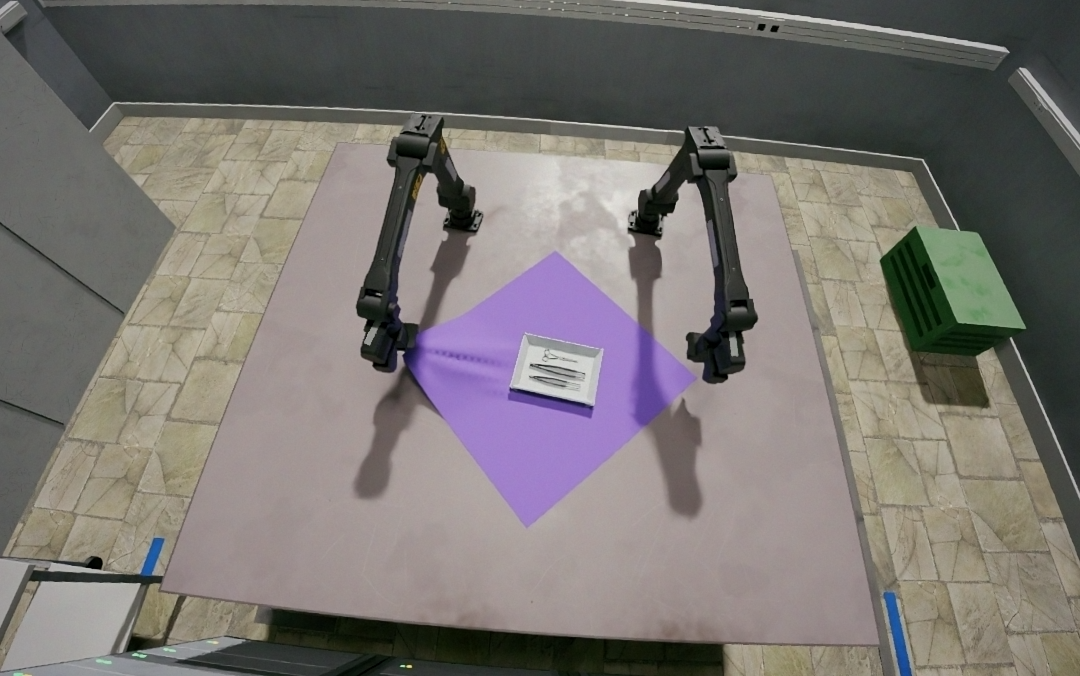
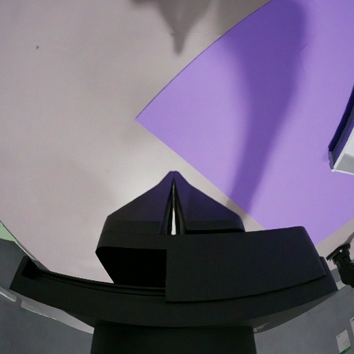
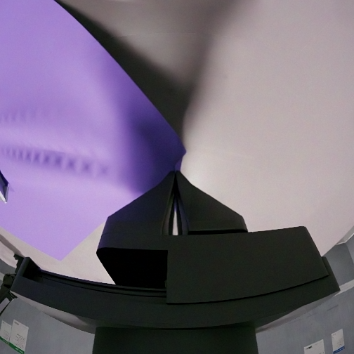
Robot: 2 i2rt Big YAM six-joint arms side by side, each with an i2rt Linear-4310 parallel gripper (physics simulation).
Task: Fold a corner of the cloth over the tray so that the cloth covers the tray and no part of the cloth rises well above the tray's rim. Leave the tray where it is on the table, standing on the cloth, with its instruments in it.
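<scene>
The purple cloth (image 1: 526,470) (image 2: 200,100) (image 3: 60,90) lies diamond-shaped on the table, its left corner lifted and wrinkles running toward the tray. The white tray (image 1: 551,398) (image 3: 4,191) stands on its middle, holding scissors (image 1: 549,356) and two slim instruments, one of them tweezers-like (image 1: 557,371). My right gripper (image 1: 404,355) (image 3: 174,178) is shut on the cloth's left corner, above the table. My left gripper (image 1: 706,376) (image 2: 173,178) is shut and empty near the cloth's right corner, which lies flat and apart from the fingertips.
The table (image 1: 334,510) extends around the cloth on all sides. Both arm bases (image 1: 463,221) (image 1: 644,224) stand at the table's back. A green crate (image 1: 960,282) stands on the floor at the right, beyond the table edge.
</scene>
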